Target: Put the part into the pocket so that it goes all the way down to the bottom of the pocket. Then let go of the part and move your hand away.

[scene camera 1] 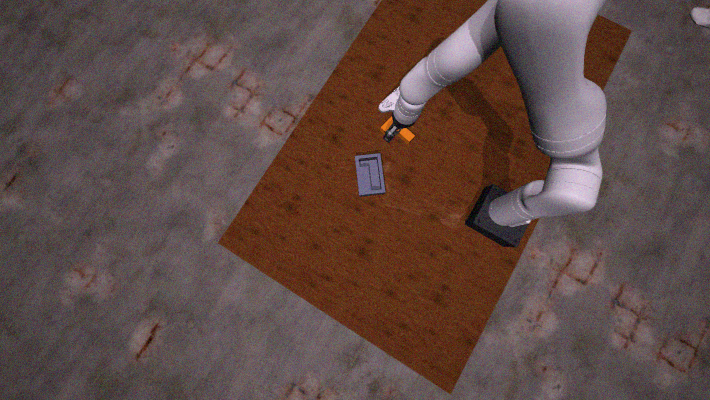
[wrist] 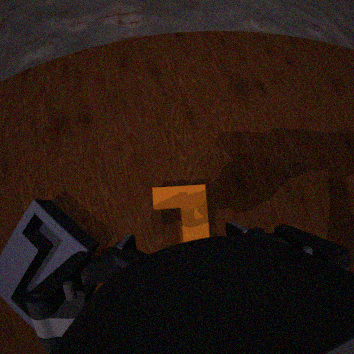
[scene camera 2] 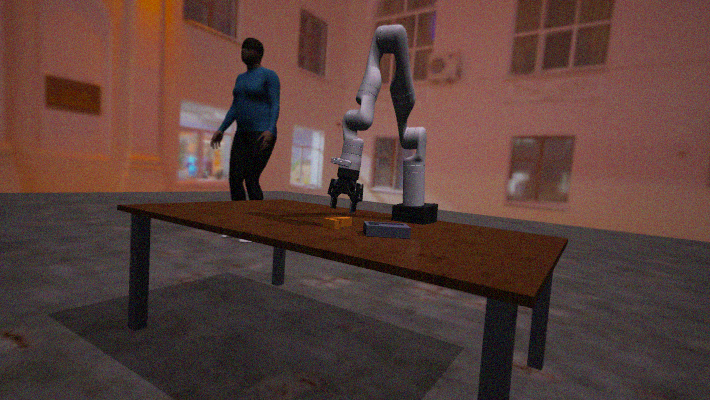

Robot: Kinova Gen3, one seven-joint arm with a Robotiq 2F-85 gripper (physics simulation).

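Frame: origin at the arm's base, x back, y right, z up, level; millimetres.
Where they show: gripper, between the fingertips: (scene camera 1: 397,128) (wrist: 181,239) (scene camera 2: 341,210); arm's base, origin of its link: (scene camera 1: 503,211) (scene camera 2: 413,204).
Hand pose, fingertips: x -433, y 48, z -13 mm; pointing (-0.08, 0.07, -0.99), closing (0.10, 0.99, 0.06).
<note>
Each offset is from my fingertips to the top centre of the thing. "*": to the spot under its first point. Level surfaces: height alone.
The orange L-shaped part @(dx +3, dy +4, dz -29 mm) (scene camera 1: 408,135) (scene camera 2: 338,223) (wrist: 192,198) lies flat on the table, outside the pocket; the gripper covers some of it in scene camera 1 and the wrist view. The grey-blue block @(dx +10, dy -180, dz -22 mm) (scene camera 1: 364,184) (scene camera 2: 387,230) (wrist: 16,257) with the L-shaped pocket @(* dx +27, dy -174, dz -54 mm) (scene camera 1: 374,177) lies a short way from it, and the pocket is empty. In the wrist view the block is at the lower left, partly behind a finger. My gripper (scene camera 1: 388,135) (scene camera 2: 343,209) (wrist: 181,239) is open and empty, pointing down a little above the part, with its fingertips apart on either side of it in the wrist view.
The wooden table @(dz -59 mm) (scene camera 1: 325,240) (scene camera 2: 450,255) carries the part and the block. The arm's black base (scene camera 1: 480,215) (scene camera 2: 415,213) stands on the table near one edge. A person in a blue top (scene camera 2: 256,100) stands beyond the table.
</note>
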